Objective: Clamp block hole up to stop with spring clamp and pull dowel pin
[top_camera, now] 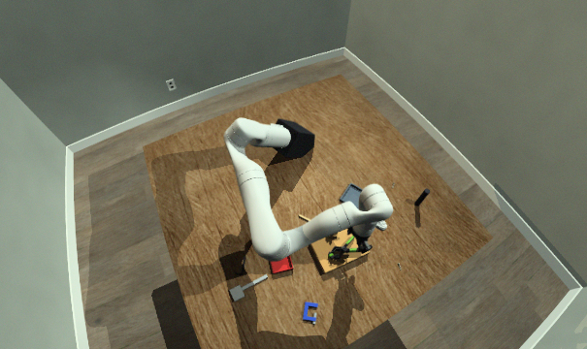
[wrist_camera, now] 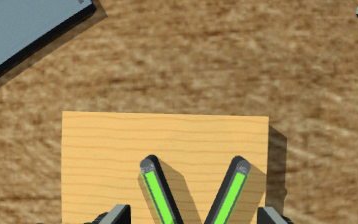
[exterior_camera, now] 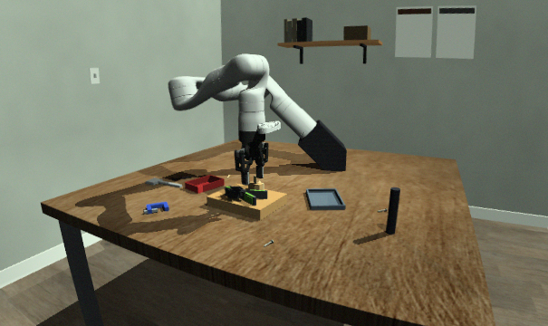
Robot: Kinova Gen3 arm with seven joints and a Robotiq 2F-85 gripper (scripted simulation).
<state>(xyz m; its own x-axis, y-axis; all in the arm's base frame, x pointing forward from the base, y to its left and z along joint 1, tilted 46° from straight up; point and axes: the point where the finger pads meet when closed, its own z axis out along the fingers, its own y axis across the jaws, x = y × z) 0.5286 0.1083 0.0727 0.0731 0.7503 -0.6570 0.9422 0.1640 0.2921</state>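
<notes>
The tan bench board lies 3 cm behind my hand, 4 cm to the right of it and 8 cm below it. From my hand the other things lie so: thin pale stick (20 cm behind, 9 cm to the right, 10 cm below); then small wooden block (8 cm behind, 4 cm to the right, 6 cm below); then dowel pin (8 cm behind, 4 cm to the right, 5 cm below).
</notes>
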